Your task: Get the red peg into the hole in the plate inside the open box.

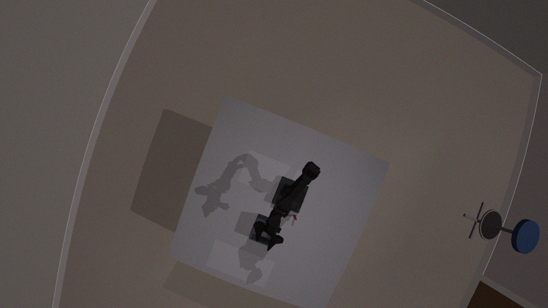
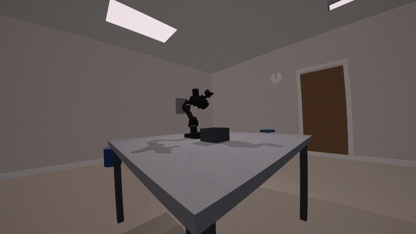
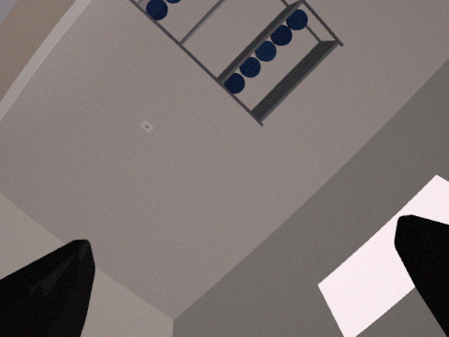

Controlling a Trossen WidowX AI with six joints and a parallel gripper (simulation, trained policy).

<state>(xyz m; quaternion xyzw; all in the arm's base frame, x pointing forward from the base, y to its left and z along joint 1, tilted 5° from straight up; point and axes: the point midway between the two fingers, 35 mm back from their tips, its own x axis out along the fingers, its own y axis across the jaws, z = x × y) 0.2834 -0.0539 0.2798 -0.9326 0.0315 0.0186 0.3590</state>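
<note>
The red peg lies 300 mm below my gripper tip, 180 mm to the left of it and 130 mm behind it. Round my gripper tip: dark box 320 mm below, 20 mm ahead, 10 mm to the left.
</note>
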